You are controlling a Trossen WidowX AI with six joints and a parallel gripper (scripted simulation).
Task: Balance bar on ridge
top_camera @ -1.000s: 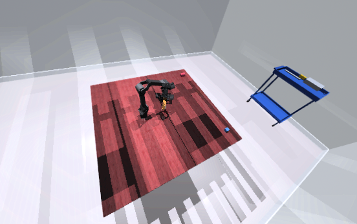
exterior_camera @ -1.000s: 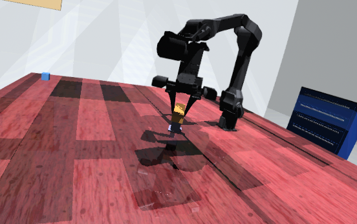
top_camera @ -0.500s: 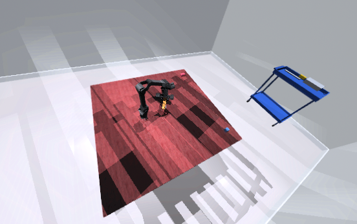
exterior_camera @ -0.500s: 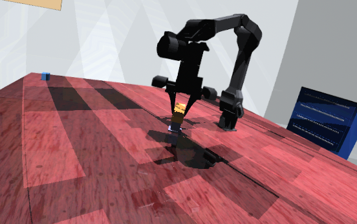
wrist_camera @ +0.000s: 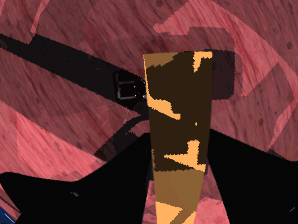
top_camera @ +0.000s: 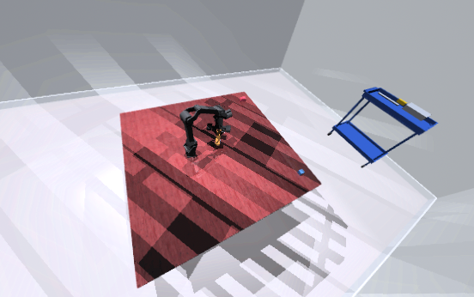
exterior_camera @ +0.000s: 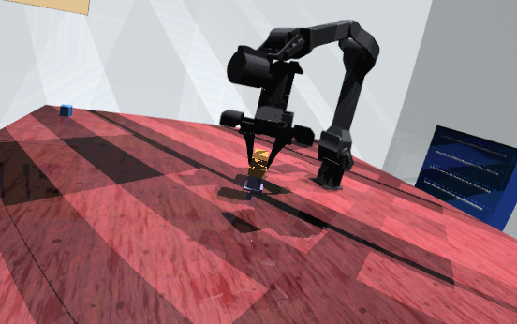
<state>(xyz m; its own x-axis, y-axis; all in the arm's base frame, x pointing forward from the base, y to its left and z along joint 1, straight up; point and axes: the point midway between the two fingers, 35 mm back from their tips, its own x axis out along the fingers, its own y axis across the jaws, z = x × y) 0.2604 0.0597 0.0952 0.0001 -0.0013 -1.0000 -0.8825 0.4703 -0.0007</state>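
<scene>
The yellow bar is 3 cm to the right of my gripper tip and 1 cm behind it. From my gripper tip the other things lie so: pink block: 48 cm ahead, 44 cm to the left, 4 cm below; then blue cube: 56 cm to the right, 48 cm ahead, 4 cm below.
</scene>
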